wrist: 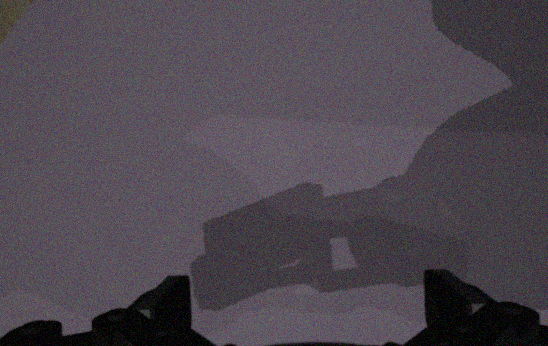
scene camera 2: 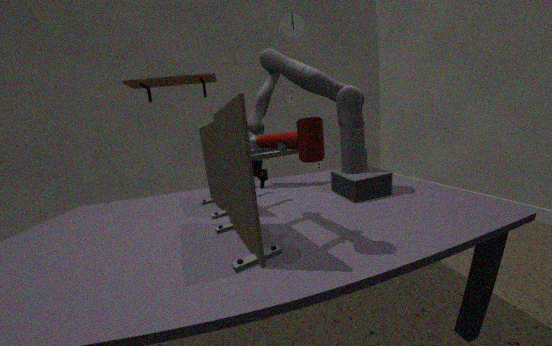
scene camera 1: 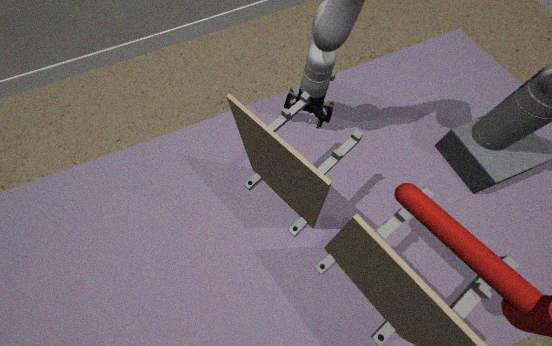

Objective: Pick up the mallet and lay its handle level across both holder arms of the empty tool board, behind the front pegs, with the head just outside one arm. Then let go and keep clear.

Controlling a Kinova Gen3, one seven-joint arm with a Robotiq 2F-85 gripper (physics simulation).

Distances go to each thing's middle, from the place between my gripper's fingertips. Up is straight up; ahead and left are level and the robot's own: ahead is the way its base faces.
The red mallet [scene camera 1: 519, 304] lies 2 cm behind my hand, 49 cm to the left of it and 24 cm above it.
